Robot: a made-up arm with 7 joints.
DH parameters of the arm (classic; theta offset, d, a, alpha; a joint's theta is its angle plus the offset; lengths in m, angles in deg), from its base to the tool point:
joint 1: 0 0.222 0 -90
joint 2: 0 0 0 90
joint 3: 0 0.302 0.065 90
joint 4: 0 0 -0.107 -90
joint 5: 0 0.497 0 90
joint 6: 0 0 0.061 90
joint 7: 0 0 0 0
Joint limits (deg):
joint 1: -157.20..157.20
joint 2: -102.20..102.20
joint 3: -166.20..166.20
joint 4: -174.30..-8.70
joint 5: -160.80..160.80
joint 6: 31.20..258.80
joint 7: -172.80..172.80
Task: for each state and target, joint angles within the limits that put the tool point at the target. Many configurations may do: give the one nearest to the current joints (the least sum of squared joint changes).
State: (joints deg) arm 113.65 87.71 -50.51 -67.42 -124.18 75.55 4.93
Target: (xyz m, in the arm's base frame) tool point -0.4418 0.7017 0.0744
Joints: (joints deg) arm 145.21 74.54 -41.61 -57.81 -124.33 75.17 4.93
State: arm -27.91 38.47 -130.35 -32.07 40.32 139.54 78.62
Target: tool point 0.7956 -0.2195 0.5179
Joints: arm -6.73 77.40 -127.42 -23.06 33.30 111.35 78.62
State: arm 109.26 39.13 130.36 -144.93 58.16 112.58 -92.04
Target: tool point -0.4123 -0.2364 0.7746
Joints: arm 109.53 39.66 133.57 -95.24 55.71 112.66 -92.04
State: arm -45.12 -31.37 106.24 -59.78 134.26 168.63 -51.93
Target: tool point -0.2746 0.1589 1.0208
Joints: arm -8.60 -20.32 104.68 -13.70 127.16 127.87 -51.93
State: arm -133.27 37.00 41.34 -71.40 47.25 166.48 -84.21
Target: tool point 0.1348 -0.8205 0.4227
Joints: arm -97.20 57.78 47.67 -45.22 40.08 138.17 -84.21
